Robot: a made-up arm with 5 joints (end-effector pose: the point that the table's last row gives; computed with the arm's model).
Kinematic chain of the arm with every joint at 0, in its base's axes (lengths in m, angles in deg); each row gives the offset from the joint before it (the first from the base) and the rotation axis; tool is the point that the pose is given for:
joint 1: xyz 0 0 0.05 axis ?
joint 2: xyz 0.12 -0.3 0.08 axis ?
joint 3: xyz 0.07 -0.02 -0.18 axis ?
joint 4: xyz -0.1 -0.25 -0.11 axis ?
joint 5: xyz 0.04 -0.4 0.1 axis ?
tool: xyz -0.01 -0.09 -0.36
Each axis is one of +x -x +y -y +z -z.
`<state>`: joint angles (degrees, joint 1 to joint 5).
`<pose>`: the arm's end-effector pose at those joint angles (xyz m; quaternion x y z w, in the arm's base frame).
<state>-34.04 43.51 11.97 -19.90 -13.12</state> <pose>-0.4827 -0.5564 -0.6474 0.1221 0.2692 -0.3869 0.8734</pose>
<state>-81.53 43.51 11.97 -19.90 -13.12</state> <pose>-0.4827 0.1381 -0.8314 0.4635 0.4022 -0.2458 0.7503</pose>
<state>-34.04 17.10 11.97 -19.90 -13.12</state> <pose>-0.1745 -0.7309 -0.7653 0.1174 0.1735 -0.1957 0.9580</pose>
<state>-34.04 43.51 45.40 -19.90 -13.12</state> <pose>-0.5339 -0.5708 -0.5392 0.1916 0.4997 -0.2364 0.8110</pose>
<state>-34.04 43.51 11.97 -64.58 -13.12</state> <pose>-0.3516 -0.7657 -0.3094 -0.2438 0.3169 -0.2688 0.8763</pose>
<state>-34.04 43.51 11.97 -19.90 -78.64</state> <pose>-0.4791 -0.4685 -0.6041 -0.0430 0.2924 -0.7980 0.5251</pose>
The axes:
joint 1: -x
joint 2: -z
joint 3: +y
joint 4: +x
joint 5: +z

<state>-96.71 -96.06 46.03 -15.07 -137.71</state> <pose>0.7913 0.2599 -0.3596 0.4575 0.0186 -0.3951 0.7964</pose>
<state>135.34 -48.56 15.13 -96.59 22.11</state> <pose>0.5676 0.5706 0.1935 0.7264 -0.3951 -0.2531 0.5021</pose>
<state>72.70 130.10 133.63 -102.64 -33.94</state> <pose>-0.4885 -0.3898 0.3150 -0.2626 0.4079 -0.4791 0.7315</pose>
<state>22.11 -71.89 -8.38 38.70 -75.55</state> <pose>0.5299 -0.6556 -0.4249 -0.0246 0.2912 -0.0629 0.9543</pose>
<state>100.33 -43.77 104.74 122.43 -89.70</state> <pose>-0.1214 0.1753 0.3344 0.0889 0.1674 0.9760 0.1068</pose>
